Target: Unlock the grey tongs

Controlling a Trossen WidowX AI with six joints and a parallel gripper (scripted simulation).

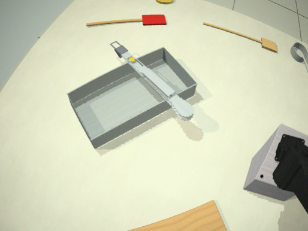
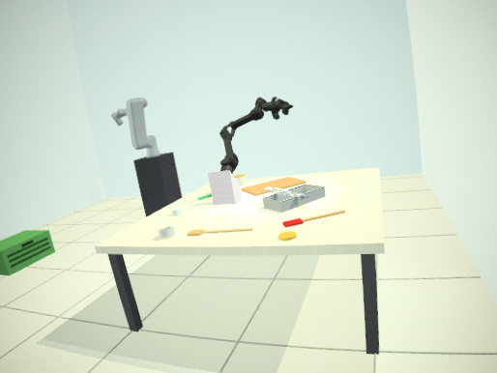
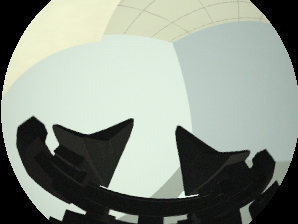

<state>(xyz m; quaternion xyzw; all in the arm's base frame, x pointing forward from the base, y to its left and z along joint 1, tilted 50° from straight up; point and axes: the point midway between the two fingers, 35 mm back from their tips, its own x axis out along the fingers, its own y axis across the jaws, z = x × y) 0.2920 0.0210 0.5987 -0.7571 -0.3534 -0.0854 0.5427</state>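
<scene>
Now: gripper tip 8 cm short of the yellow lock piece, 67 cm to the left of it and 44 cm above it. Also, from my gripper tip: red spatula 17 cm ahead, 90 cm to the right, 50 cm below; then wooden board 16 cm behind, 18 cm to the right, 50 cm below; then grey roasting tin 6 cm ahead, 59 cm to the right, 48 cm below.
</scene>
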